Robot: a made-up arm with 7 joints. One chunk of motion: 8 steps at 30 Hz.
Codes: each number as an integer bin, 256 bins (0 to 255) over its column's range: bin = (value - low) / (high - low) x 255, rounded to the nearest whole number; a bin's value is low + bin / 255 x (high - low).
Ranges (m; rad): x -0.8..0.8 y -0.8..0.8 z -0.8..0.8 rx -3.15..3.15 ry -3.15..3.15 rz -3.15..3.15
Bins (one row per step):
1: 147 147 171 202 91 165
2: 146 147 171 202 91 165
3: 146 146 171 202 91 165
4: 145 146 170 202 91 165
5: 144 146 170 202 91 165
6: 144 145 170 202 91 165
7: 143 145 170 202 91 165
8: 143 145 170 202 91 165
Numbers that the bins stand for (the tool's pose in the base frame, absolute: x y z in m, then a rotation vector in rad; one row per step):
1: 0.1224 0.1224 0.2729 1.8406 -0.9018 0.9265
2: 0.1161 0.1224 0.2729 1.8406 -0.9018 0.9265
3: 0.1161 0.1161 0.2729 1.8406 -0.9018 0.9265
4: 0.1098 0.1161 0.2667 1.8406 -0.9018 0.9265
5: 0.1035 0.1161 0.2667 1.8406 -0.9018 0.9265
6: 0.1035 0.1098 0.2667 1.8406 -0.9018 0.9265
7: 0.0973 0.1098 0.2667 1.8406 -0.9018 0.9265
8: 0.0973 0.1098 0.2667 1.8406 -0.9018 0.9265

